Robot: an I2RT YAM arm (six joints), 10 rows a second.
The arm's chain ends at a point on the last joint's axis. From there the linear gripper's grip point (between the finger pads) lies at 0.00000 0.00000 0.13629 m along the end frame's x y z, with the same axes.
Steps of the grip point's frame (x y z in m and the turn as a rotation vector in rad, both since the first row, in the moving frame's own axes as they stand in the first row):
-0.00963 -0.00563 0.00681 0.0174 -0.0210 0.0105
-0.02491 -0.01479 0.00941 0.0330 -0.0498 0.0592
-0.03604 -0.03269 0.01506 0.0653 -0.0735 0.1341
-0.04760 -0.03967 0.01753 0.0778 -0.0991 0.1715
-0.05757 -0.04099 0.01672 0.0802 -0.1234 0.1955
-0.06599 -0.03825 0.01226 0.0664 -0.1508 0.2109
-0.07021 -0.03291 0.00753 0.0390 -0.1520 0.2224
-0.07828 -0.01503 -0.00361 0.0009 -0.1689 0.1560
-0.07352 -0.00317 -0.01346 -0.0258 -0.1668 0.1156
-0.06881 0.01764 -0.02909 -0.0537 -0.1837 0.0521
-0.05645 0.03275 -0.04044 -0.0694 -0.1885 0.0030
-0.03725 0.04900 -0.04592 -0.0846 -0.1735 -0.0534
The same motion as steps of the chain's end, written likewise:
-0.00678 -0.00324 0.00686 0.0174 -0.0210 0.0105
-0.01826 -0.01010 0.00965 0.0330 -0.0498 0.0592
-0.02666 -0.02316 0.01572 0.0653 -0.0735 0.1341
-0.03510 -0.02799 0.01861 0.0778 -0.0991 0.1715
-0.04198 -0.02853 0.01819 0.0802 -0.1234 0.1955
-0.04663 -0.02715 0.01410 0.0664 -0.1508 0.2109
-0.05034 -0.02537 0.00920 0.0390 -0.1520 0.2224
-0.05547 -0.01312 -0.00167 0.0009 -0.1689 0.1560
-0.05074 -0.00535 -0.01153 -0.0258 -0.1668 0.1156
-0.04375 0.01102 -0.02660 -0.0537 -0.1837 0.0521
-0.03092 0.02339 -0.03770 -0.0694 -0.1885 0.0030
-0.01407 0.03692 -0.04339 -0.0846 -0.1735 -0.0534

